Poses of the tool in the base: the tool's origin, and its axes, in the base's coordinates. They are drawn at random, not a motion.
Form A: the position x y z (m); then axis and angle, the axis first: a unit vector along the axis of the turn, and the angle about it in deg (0 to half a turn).
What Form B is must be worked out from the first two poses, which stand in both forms.
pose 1, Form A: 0.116 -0.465 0.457 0.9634 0.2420 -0.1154 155.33
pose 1, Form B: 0.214 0.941 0.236 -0.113 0.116 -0.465 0.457
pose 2, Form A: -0.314 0.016 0.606 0.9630 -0.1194 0.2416 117.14
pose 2, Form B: 0.521 0.822 -0.102 0.206 -0.314 0.016 0.606
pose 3, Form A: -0.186 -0.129 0.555 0.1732 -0.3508 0.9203 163.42
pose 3, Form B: 0.144 0.171 -0.347 0.911 -0.186 -0.129 0.555
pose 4, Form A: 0.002 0.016 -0.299 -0.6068 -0.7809 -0.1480 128.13
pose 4, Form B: 0.437 -0.546 -0.702 -0.133 0.002 0.016 -0.299
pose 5, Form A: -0.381 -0.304 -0.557 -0.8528 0.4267 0.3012 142.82
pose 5, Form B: 0.319 -0.808 0.404 0.285 -0.381 -0.304 -0.557
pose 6, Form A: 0.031 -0.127 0.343 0.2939 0.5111 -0.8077 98.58
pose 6, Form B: 0.652 0.223 0.387 -0.612 0.031 -0.127 0.343
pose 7, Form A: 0.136 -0.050 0.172 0.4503 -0.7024 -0.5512 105.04
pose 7, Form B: 0.608 0.357 -0.557 -0.437 0.136 -0.050 0.172
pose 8, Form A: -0.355 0.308 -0.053 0.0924 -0.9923 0.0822 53.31
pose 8, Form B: 0.894 0.041 -0.445 0.037 -0.355 0.308 -0.053
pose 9, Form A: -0.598 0.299 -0.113 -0.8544 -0.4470 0.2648 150.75
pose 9, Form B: 0.252 -0.827 -0.433 0.256 -0.598 0.299 -0.113
